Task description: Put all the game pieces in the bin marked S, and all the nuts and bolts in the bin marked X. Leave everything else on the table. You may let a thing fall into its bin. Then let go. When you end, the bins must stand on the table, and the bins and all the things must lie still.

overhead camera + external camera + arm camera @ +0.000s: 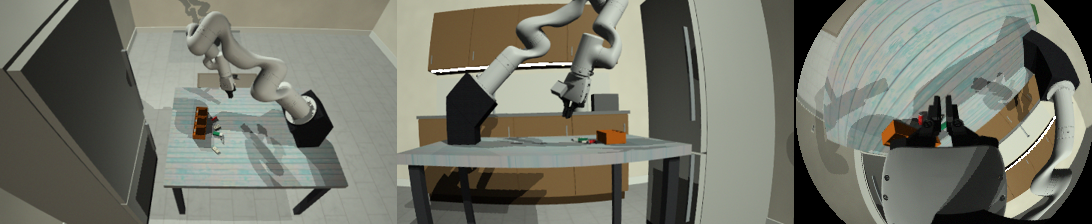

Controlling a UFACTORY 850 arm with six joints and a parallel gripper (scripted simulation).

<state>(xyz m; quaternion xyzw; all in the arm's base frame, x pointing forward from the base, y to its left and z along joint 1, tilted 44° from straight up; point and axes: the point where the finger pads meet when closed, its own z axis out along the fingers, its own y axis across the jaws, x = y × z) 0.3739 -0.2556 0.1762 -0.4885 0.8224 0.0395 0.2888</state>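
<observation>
My gripper is now 210 mm short of the orange bin, 160 mm to the right of it and 110 mm above it. The rest, counted from my hand: bolt: 70 mm ahead, 290 mm to the left, 130 mm below; red piece: 110 mm ahead, 110 mm to the left, 130 mm below; green piece: 90 mm ahead, 250 mm to the left, 130 mm below.
</observation>
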